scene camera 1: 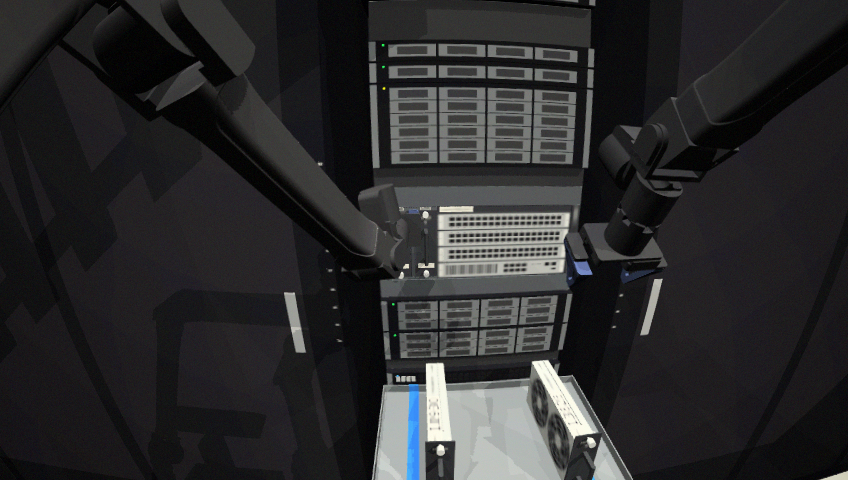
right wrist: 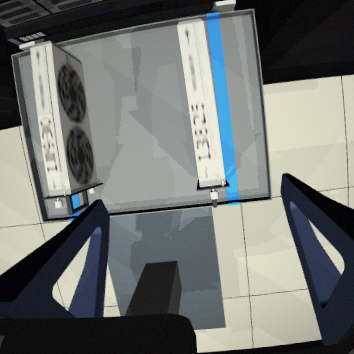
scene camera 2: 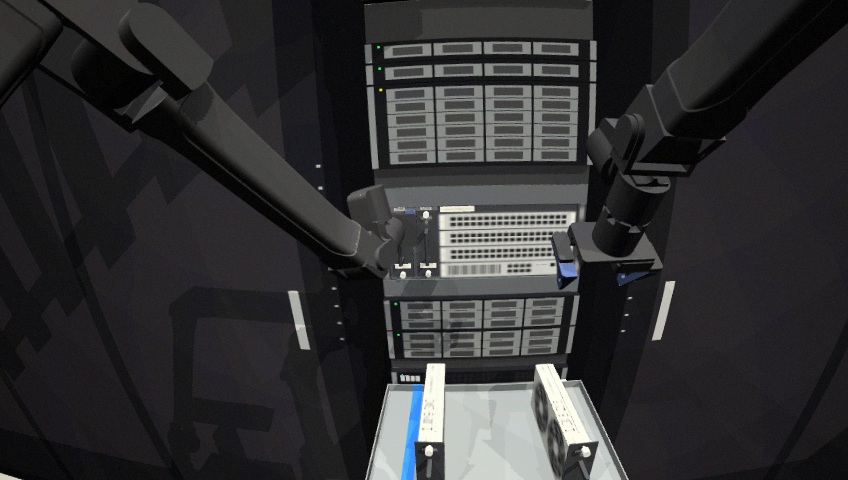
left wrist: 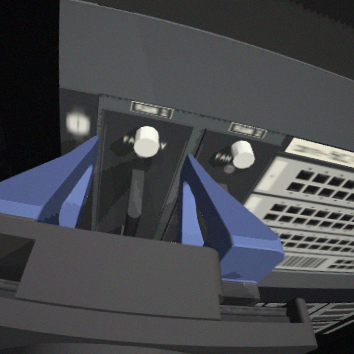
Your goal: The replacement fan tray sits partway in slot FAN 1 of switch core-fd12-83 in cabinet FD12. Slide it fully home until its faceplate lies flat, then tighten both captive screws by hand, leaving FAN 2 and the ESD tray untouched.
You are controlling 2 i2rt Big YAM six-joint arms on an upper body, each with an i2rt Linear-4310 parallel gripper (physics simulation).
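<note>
The FAN 1 faceplate (left wrist: 115,185) is dark and upright at the switch's left end; whether it lies flush is unclear. Its white upper captive screw (left wrist: 146,142) shows in the left wrist view, its lower screw (scene camera 1: 401,274) (scene camera 2: 402,274) in the scene views. My left gripper (left wrist: 141,154) is half open, its fingertips on either side of the upper screw in that view, with no visible grip on it; contact is unclear. FAN 2's upper screw (scene camera 1: 424,214) (scene camera 2: 426,214) (left wrist: 243,154) is just right of it. My right gripper (scene camera 1: 599,278) (scene camera 2: 592,281) (right wrist: 190,194) is wide open and empty, right of the switch.
The grey ESD tray (scene camera 1: 487,395) (scene camera 2: 493,398) (right wrist: 140,150) is below the rack, holding a left fan module (scene camera 1: 437,398) (scene camera 2: 434,398) and a right fan module (scene camera 1: 559,404) (scene camera 2: 559,407). White port cards (scene camera 1: 502,243) (scene camera 2: 505,243) adjoin FAN 2. Servers fill the rack above and below.
</note>
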